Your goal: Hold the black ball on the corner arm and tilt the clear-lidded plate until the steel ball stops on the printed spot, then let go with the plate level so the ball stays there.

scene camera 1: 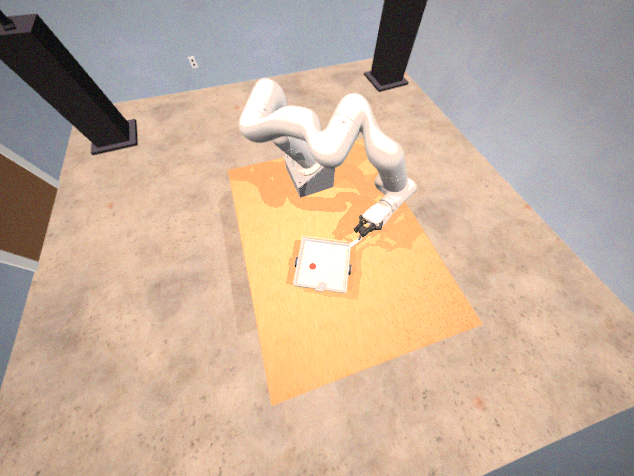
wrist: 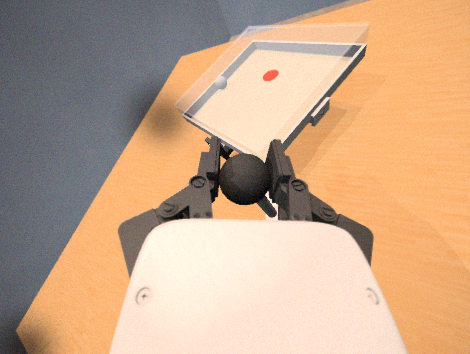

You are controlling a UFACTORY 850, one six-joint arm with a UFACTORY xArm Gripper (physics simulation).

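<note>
My gripper [scene camera 1: 361, 233] [wrist: 244, 151] is shut on the black ball [wrist: 245, 179], which sits between both fingers at the plate's corner arm [scene camera 1: 354, 242]. The clear-lidded plate [scene camera 1: 324, 239] [wrist: 300, 48] has a pale floor and low walls; any slight tilt is hard to judge. The steel ball [wrist: 220, 82] is against the left wall in the wrist view, about midway along it and apart from the red printed spot [wrist: 270, 75] [scene camera 1: 312, 265]. In the scene view, a faint pale shape at the plate's near edge appears to be the ball.
The orange mat [scene camera 1: 327, 348] [wrist: 400, 165] extends around and below the plate, with shadows of the arm and plate on it. The robot base [scene camera 1: 313, 180] stands behind the plate. Dark pillars [scene camera 1: 66, 87] [scene camera 1: 396, 40] stand near the walls. Small dark tabs project from the plate's sides.
</note>
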